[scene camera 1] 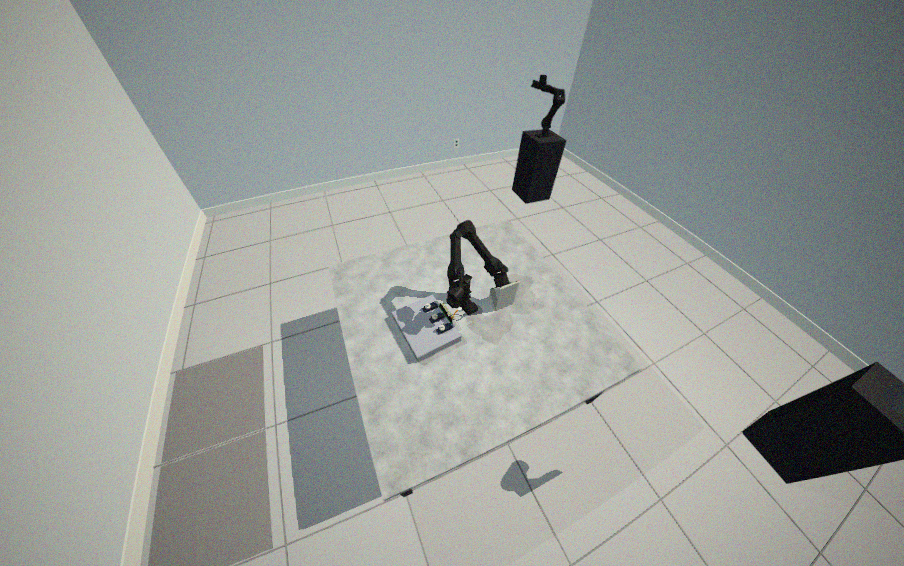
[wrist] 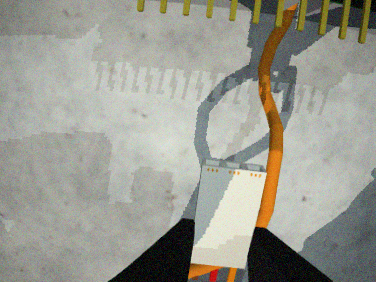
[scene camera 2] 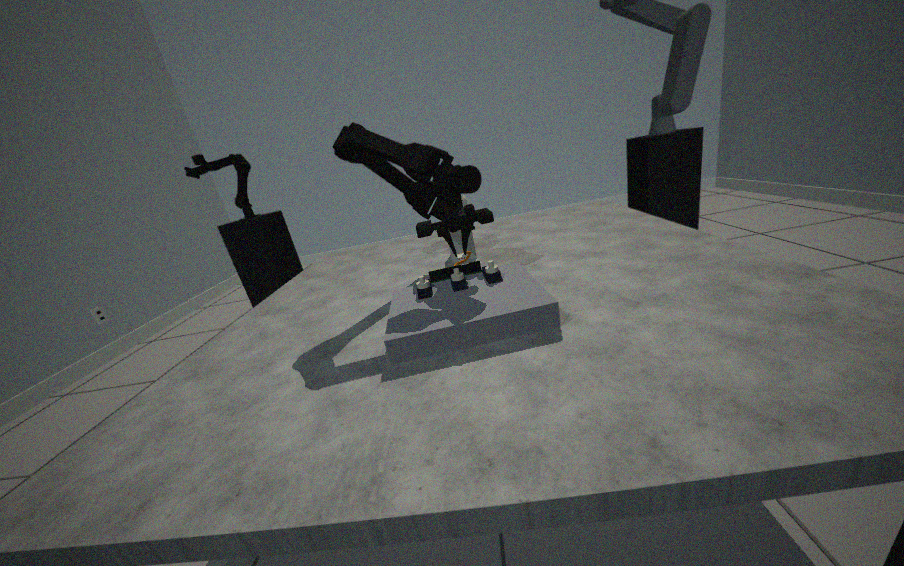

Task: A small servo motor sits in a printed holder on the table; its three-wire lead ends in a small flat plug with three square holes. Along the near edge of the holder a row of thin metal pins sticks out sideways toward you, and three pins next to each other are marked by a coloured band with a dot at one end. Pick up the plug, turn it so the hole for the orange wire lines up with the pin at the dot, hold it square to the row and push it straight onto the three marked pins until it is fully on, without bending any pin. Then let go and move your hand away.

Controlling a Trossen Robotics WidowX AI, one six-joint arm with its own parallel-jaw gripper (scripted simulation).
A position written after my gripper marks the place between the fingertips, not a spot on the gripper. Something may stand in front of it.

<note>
In view: my gripper [scene camera 2: 460,255].
My gripper shows as well in the wrist view [wrist: 221,235].
</note>
